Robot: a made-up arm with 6 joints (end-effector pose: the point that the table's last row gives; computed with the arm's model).
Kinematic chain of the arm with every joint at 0, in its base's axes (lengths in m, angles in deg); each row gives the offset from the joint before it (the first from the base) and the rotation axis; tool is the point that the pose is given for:
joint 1: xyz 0 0 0.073 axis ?
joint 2: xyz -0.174 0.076 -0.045 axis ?
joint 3: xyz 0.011 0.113 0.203 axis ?
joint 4: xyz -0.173 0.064 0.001 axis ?
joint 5: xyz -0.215 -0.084 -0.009 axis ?
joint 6: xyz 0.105 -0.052 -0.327 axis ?
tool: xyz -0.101 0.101 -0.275
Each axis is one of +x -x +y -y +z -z.
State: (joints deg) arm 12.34 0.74 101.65 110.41 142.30 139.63
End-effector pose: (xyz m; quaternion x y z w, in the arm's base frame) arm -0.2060 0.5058 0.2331 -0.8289 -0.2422 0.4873 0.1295
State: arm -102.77 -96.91 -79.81 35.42 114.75 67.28
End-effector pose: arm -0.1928 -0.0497 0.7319 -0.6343 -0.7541 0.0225 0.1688
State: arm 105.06 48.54 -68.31 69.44 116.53 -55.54
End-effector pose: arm 0.5847 0.6719 -0.3614 -0.3216 -0.5474 0.3448 0.6914
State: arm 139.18 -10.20 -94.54 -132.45 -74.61 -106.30
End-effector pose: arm 0.0037 -0.4715 0.0443 -0.5379 0.2875 0.5692 0.5513
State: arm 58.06 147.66 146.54 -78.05 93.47 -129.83
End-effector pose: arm 0.0102 0.3988 -0.0484 0.2451 -0.7979 -0.3960 0.3827
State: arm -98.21 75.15 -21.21 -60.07 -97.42 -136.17
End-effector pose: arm -0.4126 0.0070 -0.2897 -0.0204 0.0888 0.2923 0.9520
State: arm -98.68 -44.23 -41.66 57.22 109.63 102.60
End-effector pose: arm 0.0802 -0.3142 0.6314 -0.1197 -0.8693 0.1832 0.4432
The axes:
joint 1: -z
joint 2: -y
joint 3: -x
joint 4: +y
joint 5: +z
joint 6: +x

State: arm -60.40 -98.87 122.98 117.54 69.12 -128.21
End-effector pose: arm -0.1573 0.3043 0.4003 0.4213 -0.4023 -0.3806 0.7182
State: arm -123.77 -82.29 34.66 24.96 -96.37 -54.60
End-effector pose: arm 0.2024 -0.2946 0.8076 -0.7986 -0.5777 0.0089 0.1687
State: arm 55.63 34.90 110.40 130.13 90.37 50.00
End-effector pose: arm 0.4405 0.7259 -0.0899 0.5949 -0.0754 -0.6954 0.3959
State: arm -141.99 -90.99 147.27 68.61 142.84 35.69
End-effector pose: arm -0.2668 -0.3005 0.7742 -0.9409 0.2347 -0.1986 0.1421
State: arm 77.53 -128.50 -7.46 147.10 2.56 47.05
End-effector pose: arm 0.4274 -0.4474 -0.2491 -0.2089 -0.6155 -0.2318 0.7237
